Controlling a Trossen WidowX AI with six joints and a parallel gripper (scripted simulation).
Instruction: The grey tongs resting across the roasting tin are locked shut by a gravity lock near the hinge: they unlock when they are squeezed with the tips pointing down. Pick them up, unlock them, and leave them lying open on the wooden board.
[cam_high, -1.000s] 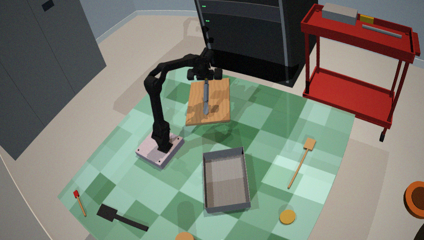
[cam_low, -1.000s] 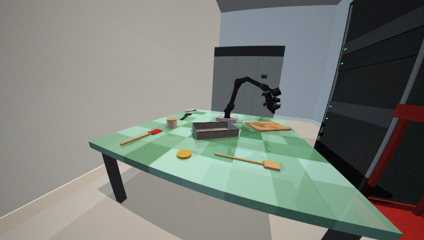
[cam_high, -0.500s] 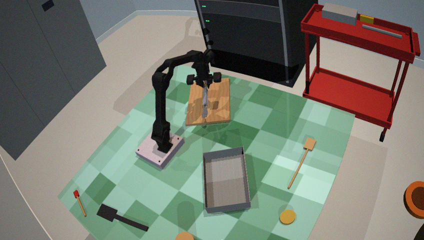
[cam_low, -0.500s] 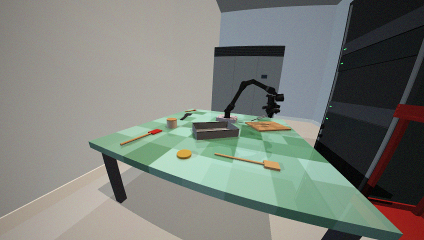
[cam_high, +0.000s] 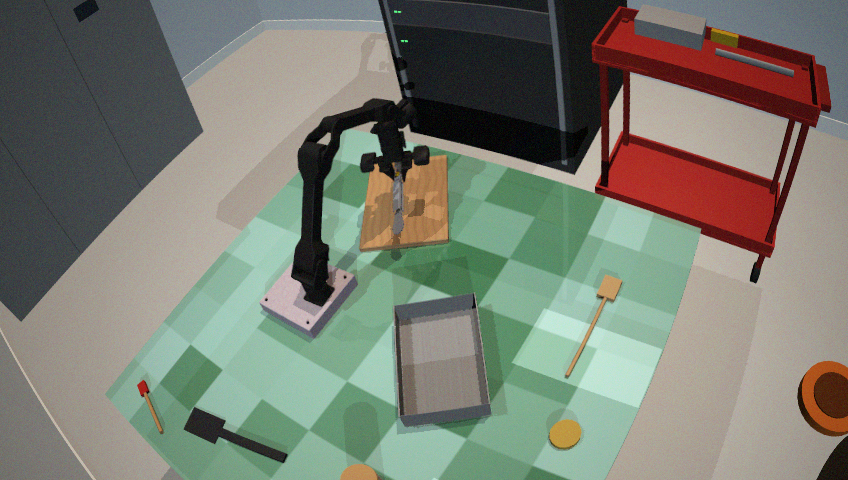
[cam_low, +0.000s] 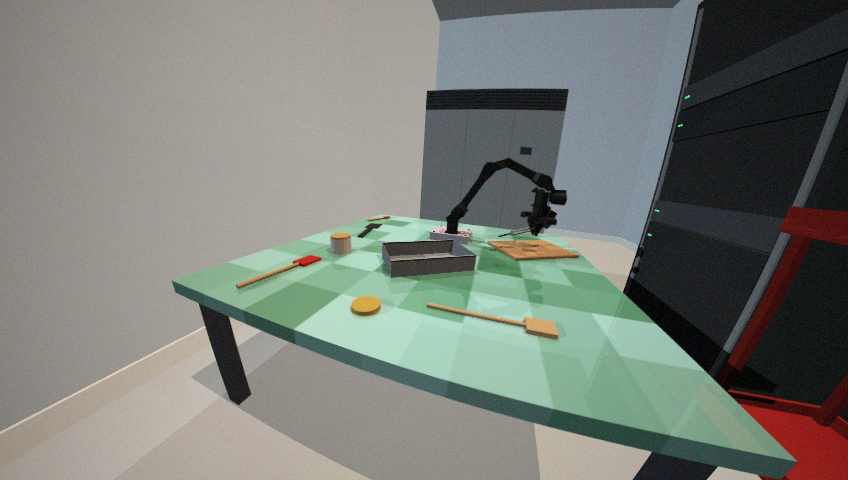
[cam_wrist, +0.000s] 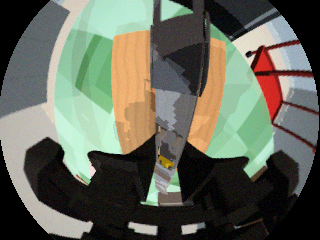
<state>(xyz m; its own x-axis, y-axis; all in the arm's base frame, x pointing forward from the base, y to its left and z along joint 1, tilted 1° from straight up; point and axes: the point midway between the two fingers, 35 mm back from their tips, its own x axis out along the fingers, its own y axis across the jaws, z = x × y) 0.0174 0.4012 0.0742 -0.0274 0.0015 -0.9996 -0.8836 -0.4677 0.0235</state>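
The wooden board is 7 cm below my gripper tip. Also, from my gripper tip: black spatula 2 cm behind, 87 cm to the right, 7 cm below; then roasting tin 36 cm ahead, 44 cm to the right, 5 cm below; then yellow lock piece 1 cm to the right, 4 cm above.
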